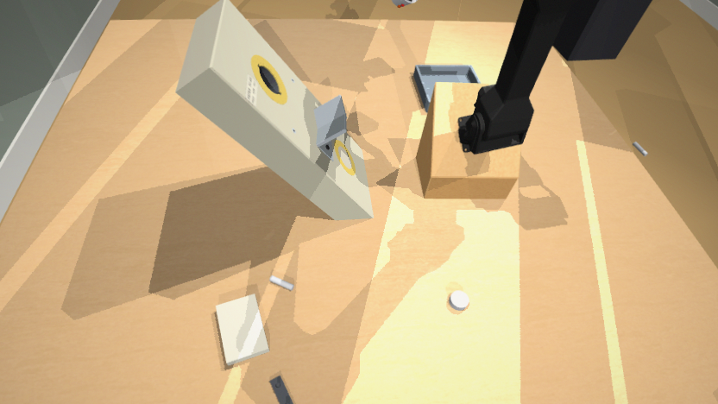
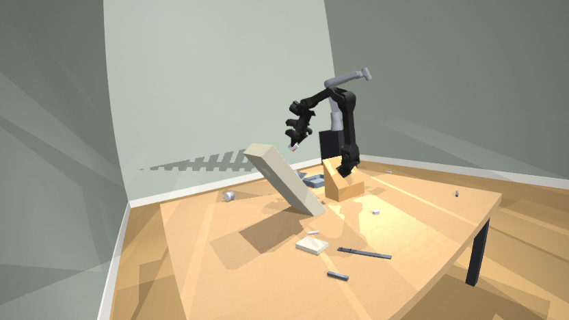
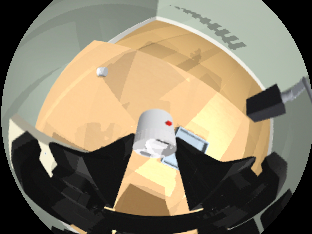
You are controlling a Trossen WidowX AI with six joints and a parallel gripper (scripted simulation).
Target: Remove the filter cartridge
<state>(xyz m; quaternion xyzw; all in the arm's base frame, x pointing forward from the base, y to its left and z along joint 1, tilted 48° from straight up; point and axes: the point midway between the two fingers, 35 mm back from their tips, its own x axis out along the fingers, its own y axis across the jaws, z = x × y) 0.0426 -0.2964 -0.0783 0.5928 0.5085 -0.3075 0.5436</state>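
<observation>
Right now my gripper tip is 24 cm above the blue-grey tray and 15 cm past it. From my gripper tip the other things lie so: grey bracket (25 cm to the left, 20 cm ahead, 11 cm below); cream service panel (25 cm to the left, 25 cm ahead, 9 cm below); round grey filter cartridge (right at my gripper tip).
</observation>
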